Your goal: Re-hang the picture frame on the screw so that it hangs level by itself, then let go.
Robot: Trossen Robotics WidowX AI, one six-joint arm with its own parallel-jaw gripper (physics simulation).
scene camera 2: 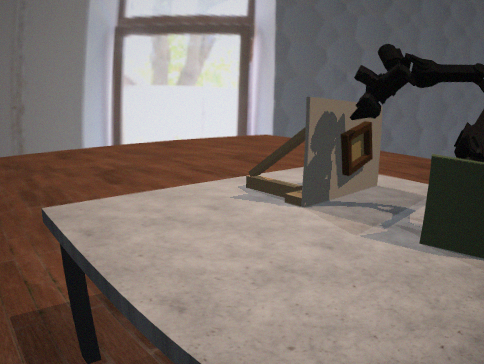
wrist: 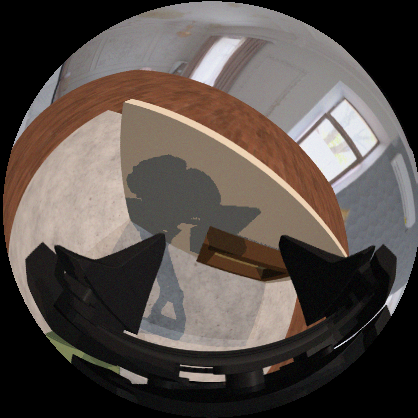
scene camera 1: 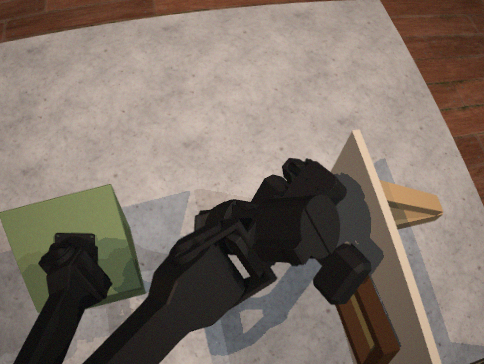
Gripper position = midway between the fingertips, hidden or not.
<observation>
My gripper (scene camera 1: pixel 342 239) is open, with nothing in its grasp. Also in view: a brown picture frame (scene camera 1: pixel 364 319). Further things: an upright tan board (scene camera 1: pixel 366 221) and a wooden brace and base (scene camera 2: pixel 292 193).
The brown picture frame also shows in scene camera 2 (scene camera 2: pixel 356 144) and in the wrist view (wrist: pixel 222 250). My gripper also shows in scene camera 2 (scene camera 2: pixel 353 112) and in the wrist view (wrist: pixel 224 241). The upright tan board also shows in scene camera 2 (scene camera 2: pixel 326 119) and in the wrist view (wrist: pixel 179 176).
</observation>
